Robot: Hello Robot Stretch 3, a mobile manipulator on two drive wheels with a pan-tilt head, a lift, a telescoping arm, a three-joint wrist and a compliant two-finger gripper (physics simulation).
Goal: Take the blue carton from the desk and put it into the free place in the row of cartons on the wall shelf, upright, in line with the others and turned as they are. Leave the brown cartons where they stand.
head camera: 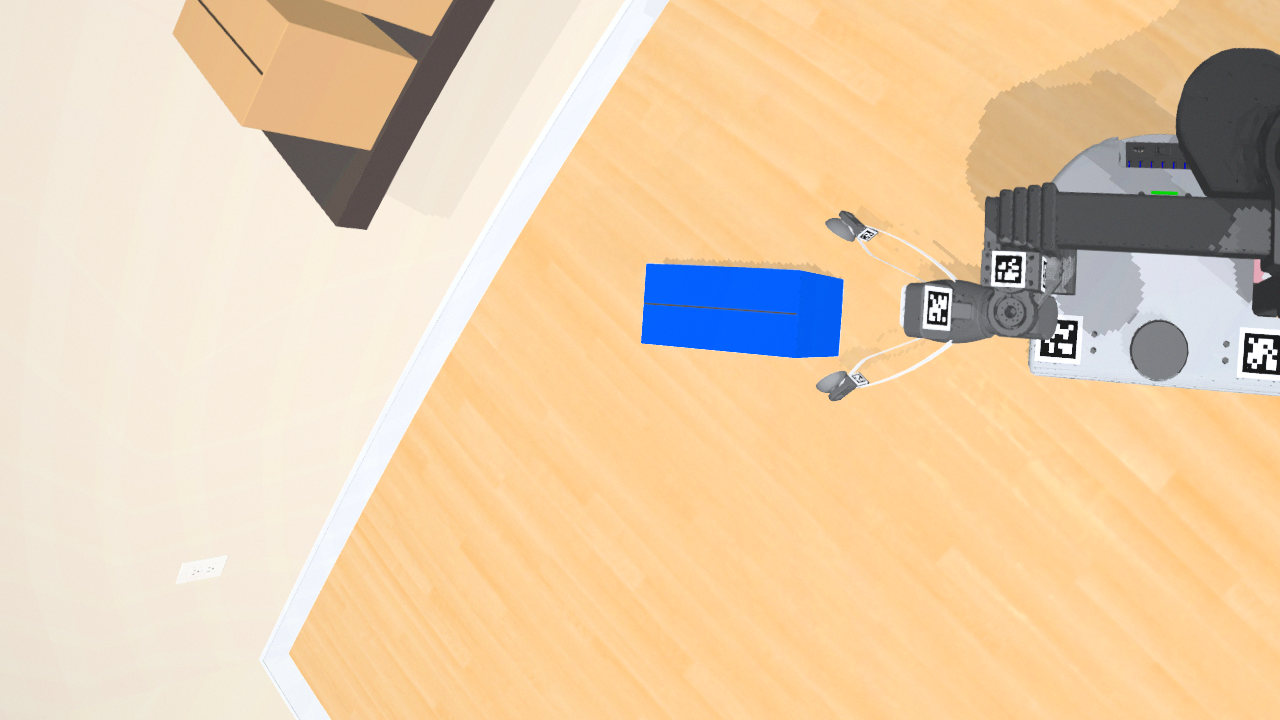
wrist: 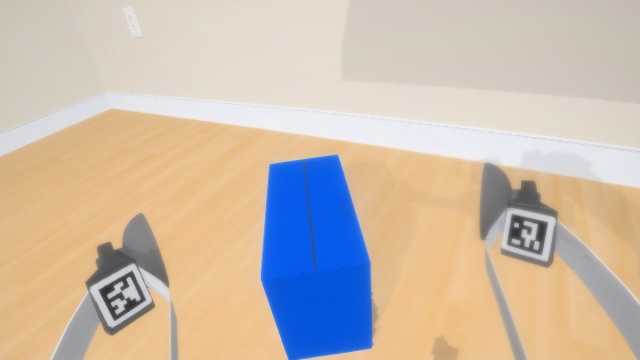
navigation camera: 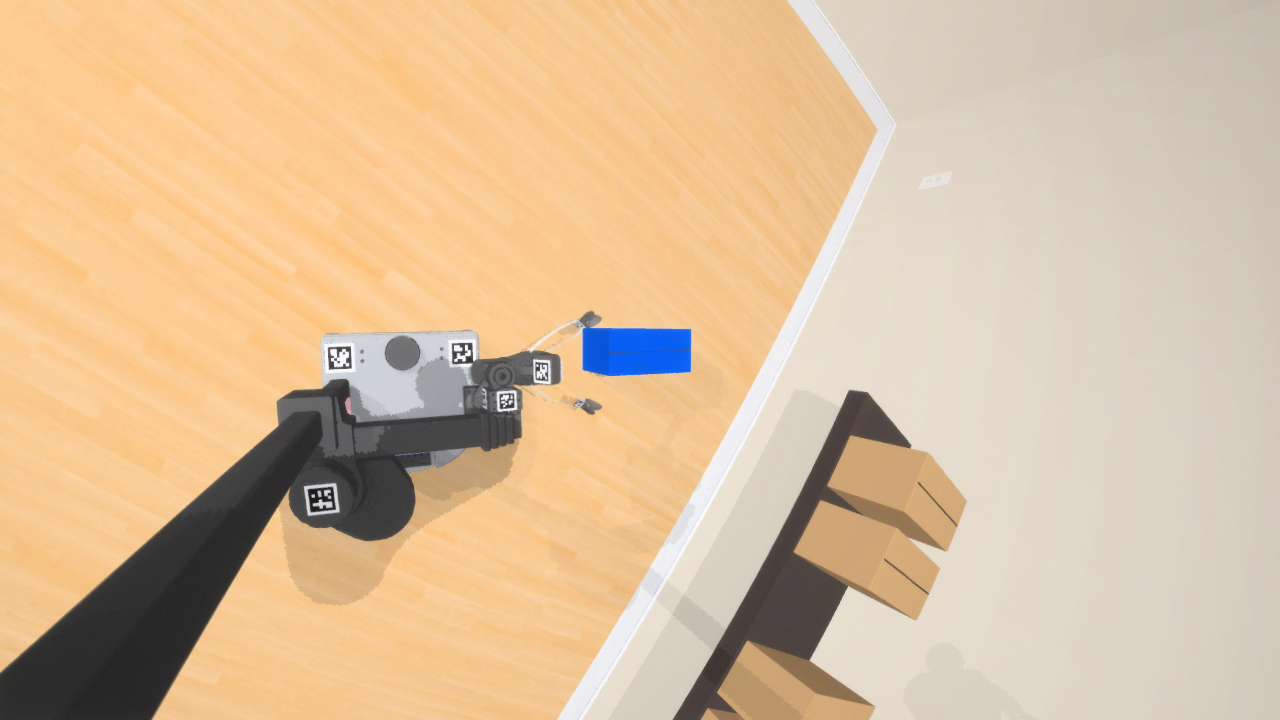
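Where they show: gripper, fingertip midpoint: (head camera: 825, 304) (wrist: 319, 215) (navigation camera: 599, 362); robot's base, link origin: (head camera: 1155, 347) (navigation camera: 401, 351).
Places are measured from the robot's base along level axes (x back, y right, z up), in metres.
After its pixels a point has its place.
The blue carton (head camera: 725, 308) {y 0.598, x 0.013, z 0.181 m} (navigation camera: 640, 351) {y 0.575, x 0.011, z 0.181 m} (wrist: 317, 215) {y 0.579, x 0.022, z 0.180 m} appears to rest on the wooden floor, its long side pointing away from me; no desk shows. My gripper (head camera: 838, 306) {y 0.390, x 0.021, z 0.334 m} (navigation camera: 588, 362) {y 0.390, x 0.021, z 0.334 m} (wrist: 319, 215) {y 0.390, x 0.021, z 0.334 m} is open and empty. Its fingertips are near the carton's near end, one to each side in the wrist view, with space at both sides. How high they are over the carton is hard to tell. The wall shelf (head camera: 409, 116) {y 0.787, x 0.214, z 0.622 m} (navigation camera: 801, 608) {y 0.706, x 0.539, z 0.646 m} is dark. In the navigation view its free place lies between the brown carton (navigation camera: 845, 543) {y 0.698, x 0.345, z 0.744 m} and another brown carton (navigation camera: 774, 685) {y 0.533, x 0.582, z 0.748 m}.
A further brown carton (navigation camera: 881, 470) {y 0.789, x 0.219, z 0.748 m} stands near the shelf's end; a brown carton (head camera: 331, 85) {y 0.784, x 0.226, z 0.741 m} also shows at upper left in the head view. A white baseboard (head camera: 429, 326) {y 1.290, x -0.047, z 0.089 m} (navigation camera: 810, 295) {y 1.366, x -0.168, z 0.063 m} (wrist: 300, 122) {y 1.232, x 0.017, z 0.045 m} runs along the wall behind the blue carton. A wall outlet (head camera: 201, 569) {y 1.681, x -0.590, z 0.404 m} (navigation camera: 935, 180) {y 1.679, x -0.590, z 0.407 m} (wrist: 132, 21) {y 1.681, x -0.590, z 0.403 m} shows near the corner.
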